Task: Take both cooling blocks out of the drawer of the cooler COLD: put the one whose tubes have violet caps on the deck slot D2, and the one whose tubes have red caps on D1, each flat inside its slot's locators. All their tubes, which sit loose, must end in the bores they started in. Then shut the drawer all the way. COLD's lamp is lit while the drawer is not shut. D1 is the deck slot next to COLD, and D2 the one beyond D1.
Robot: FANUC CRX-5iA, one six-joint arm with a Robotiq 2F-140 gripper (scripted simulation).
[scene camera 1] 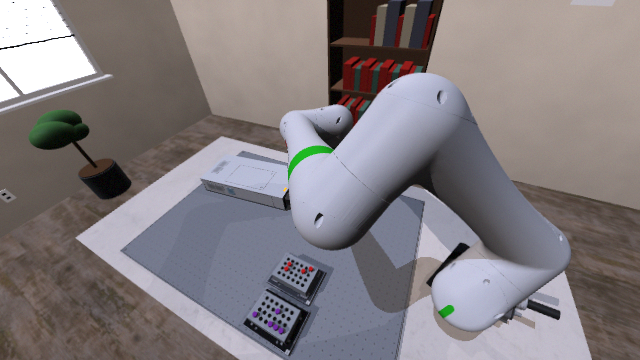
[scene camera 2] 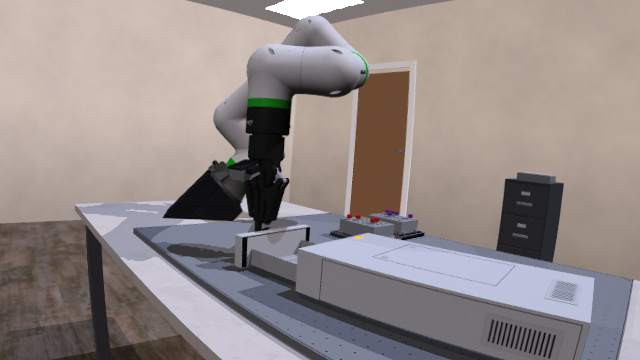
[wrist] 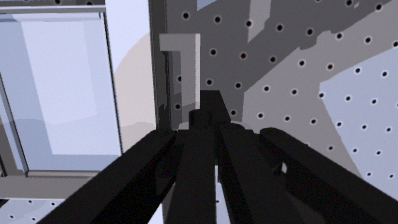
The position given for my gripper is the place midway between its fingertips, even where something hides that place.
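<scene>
My gripper is here, and I see it at (wrist: 209, 106). I also see a cooler COLD (scene camera 2: 447, 297) (scene camera 1: 265, 183).
</scene>
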